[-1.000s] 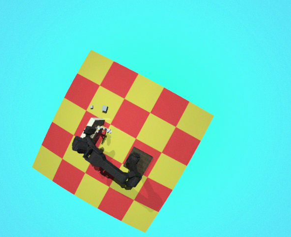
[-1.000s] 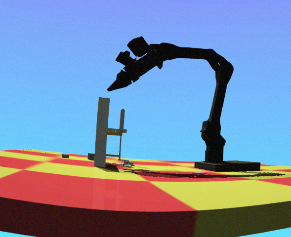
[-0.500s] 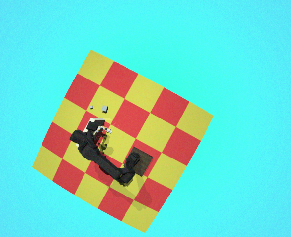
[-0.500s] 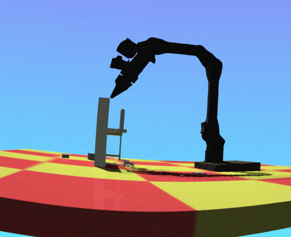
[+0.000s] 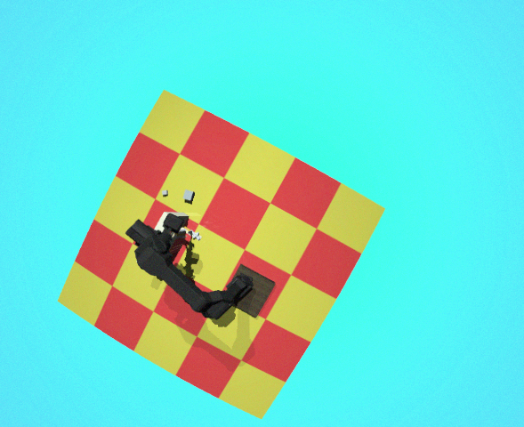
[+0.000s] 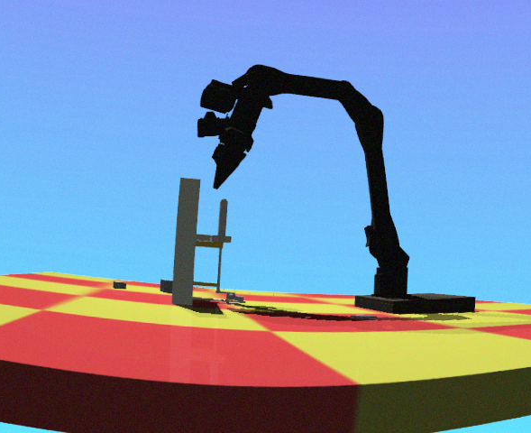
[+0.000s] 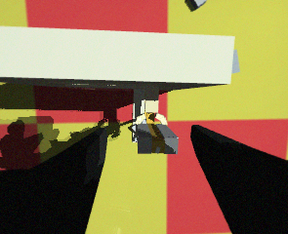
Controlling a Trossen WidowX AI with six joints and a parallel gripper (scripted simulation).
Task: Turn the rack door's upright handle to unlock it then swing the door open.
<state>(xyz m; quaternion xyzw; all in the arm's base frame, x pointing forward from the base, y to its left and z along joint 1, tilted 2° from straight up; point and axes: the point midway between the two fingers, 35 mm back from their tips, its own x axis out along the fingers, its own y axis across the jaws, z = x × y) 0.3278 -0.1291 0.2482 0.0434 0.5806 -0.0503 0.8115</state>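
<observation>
The upright handle lies 10 cm below my gripper tip, 3 cm behind it and 1 cm to the right of it.
</observation>
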